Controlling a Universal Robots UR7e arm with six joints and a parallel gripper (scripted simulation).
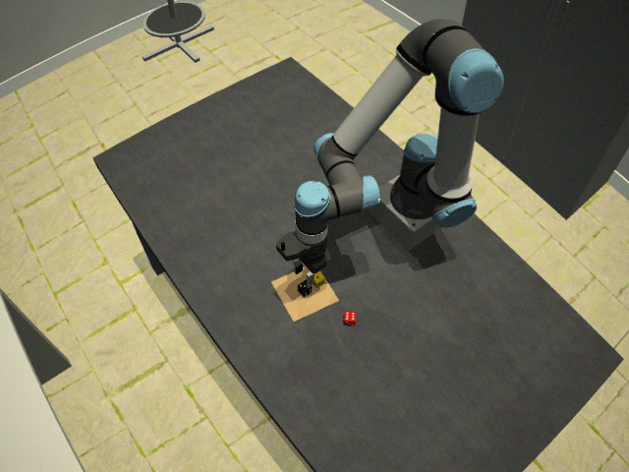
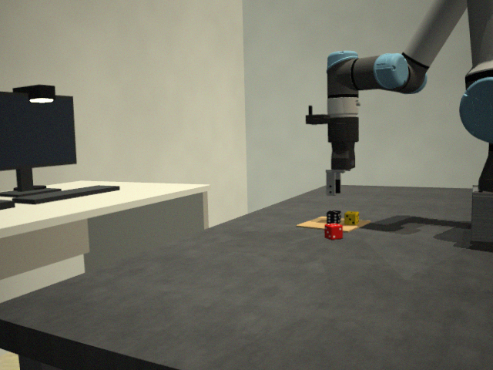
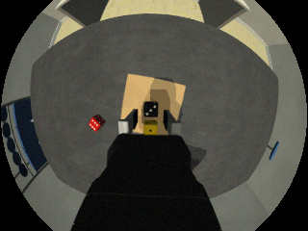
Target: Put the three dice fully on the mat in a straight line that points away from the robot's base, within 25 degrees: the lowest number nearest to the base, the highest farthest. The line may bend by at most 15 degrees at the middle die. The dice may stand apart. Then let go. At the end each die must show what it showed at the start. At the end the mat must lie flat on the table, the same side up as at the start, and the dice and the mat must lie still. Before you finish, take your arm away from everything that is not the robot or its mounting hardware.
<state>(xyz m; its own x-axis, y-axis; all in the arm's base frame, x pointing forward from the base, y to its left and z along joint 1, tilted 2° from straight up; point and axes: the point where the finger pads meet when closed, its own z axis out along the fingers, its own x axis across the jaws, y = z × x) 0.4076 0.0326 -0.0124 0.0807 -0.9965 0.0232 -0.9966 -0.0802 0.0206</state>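
The red die is 140 mm to the left of my hand, 80 mm below it and 50 mm behind it. Round my hand: tan mat (90 mm below); then black die (80 mm below); then yellow die (80 mm below, 50 mm behind).
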